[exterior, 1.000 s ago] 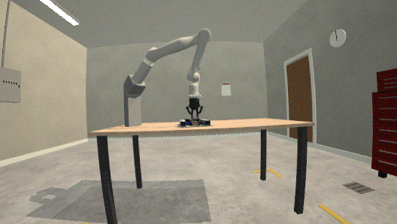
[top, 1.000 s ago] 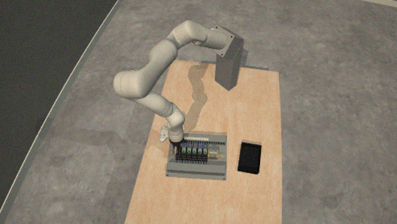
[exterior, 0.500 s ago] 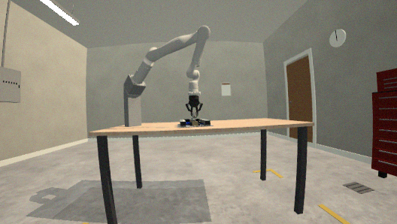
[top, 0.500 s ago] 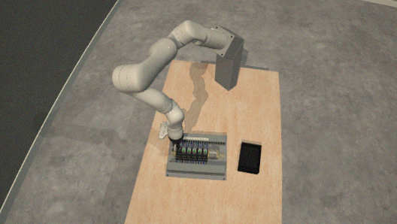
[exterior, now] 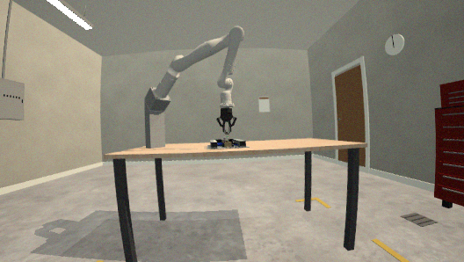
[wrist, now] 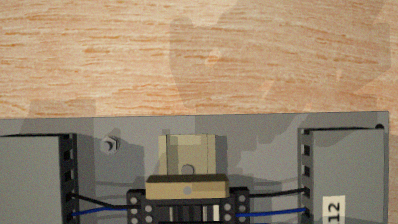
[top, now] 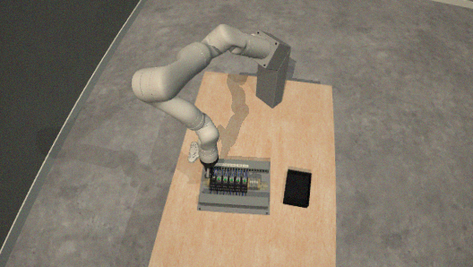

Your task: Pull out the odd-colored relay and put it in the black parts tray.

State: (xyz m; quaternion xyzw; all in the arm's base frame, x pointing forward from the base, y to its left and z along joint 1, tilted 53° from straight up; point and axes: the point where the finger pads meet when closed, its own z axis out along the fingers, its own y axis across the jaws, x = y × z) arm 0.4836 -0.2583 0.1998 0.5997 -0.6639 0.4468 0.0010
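My hand is 37 cm to the right of the black parts tray, 13 cm short of it and 10 cm above it. Round my hand: relay (1 cm below); then grey relay panel (10 cm to the left, 9 cm below, 3 cm ahead).
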